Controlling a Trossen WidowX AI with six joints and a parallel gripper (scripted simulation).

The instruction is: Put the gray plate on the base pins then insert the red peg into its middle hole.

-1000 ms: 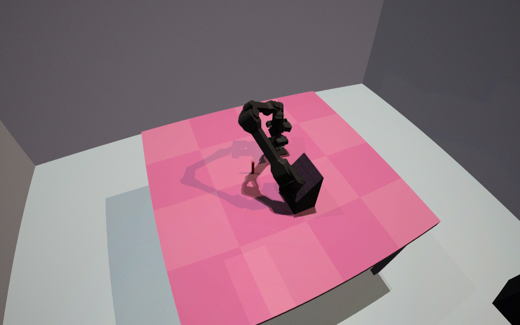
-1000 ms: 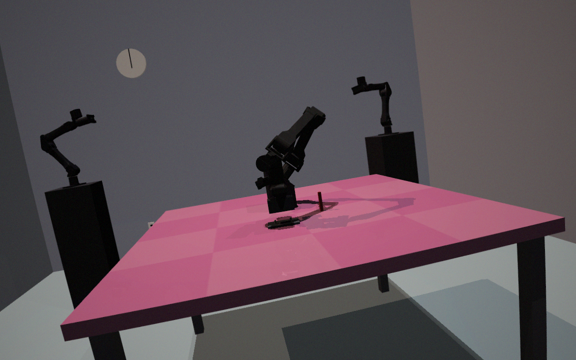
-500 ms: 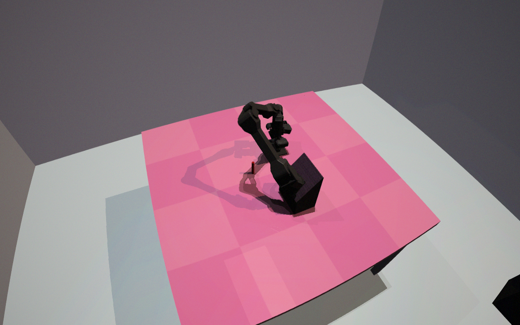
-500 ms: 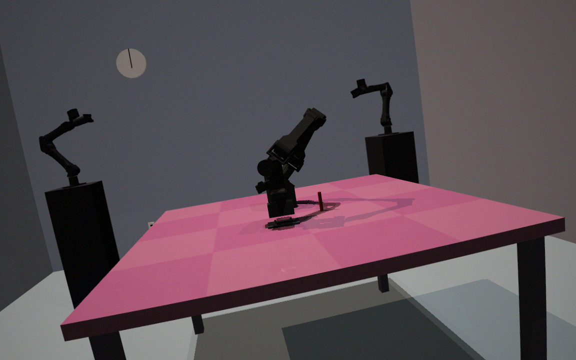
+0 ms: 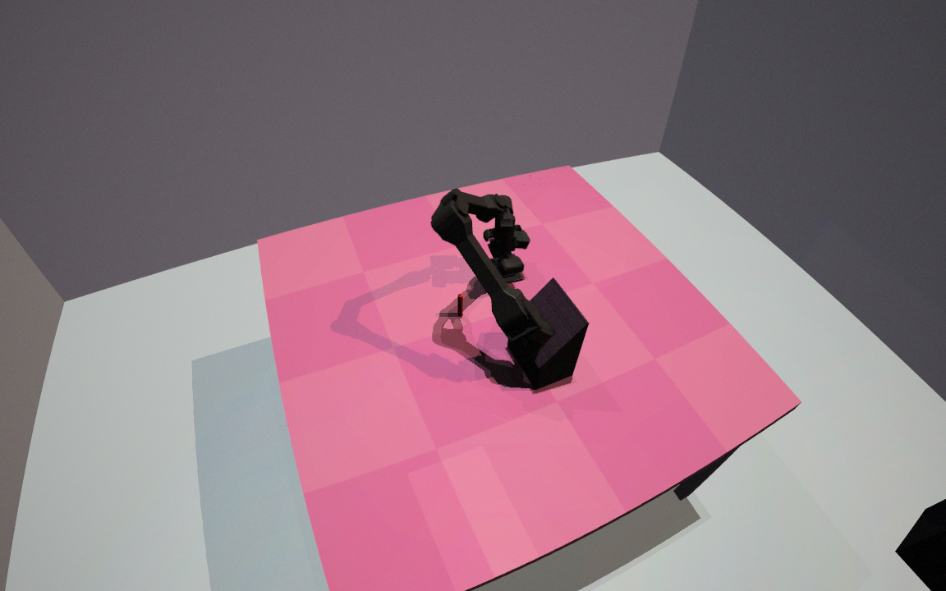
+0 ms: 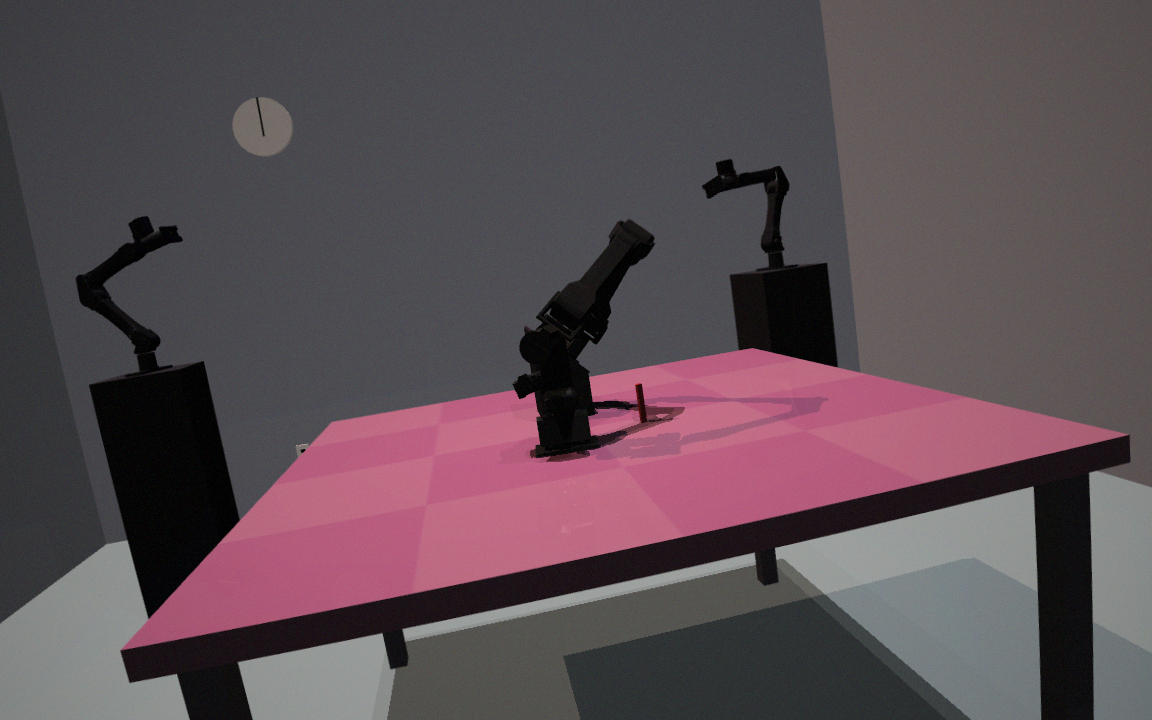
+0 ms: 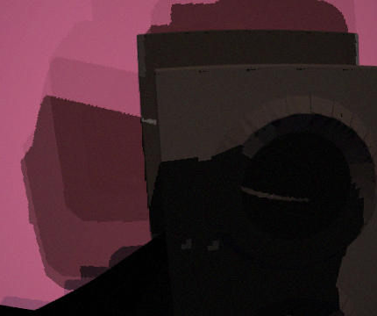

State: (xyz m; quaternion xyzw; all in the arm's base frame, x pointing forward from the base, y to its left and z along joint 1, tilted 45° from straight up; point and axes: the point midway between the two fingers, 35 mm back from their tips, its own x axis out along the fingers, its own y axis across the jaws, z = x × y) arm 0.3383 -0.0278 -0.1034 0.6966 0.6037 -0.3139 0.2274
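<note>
Right now my gripper tip is 3 cm below the gray plate. From my gripper tip the other things lie so: red peg: 8 cm behind, 18 cm to the left, 2 cm above.
</note>
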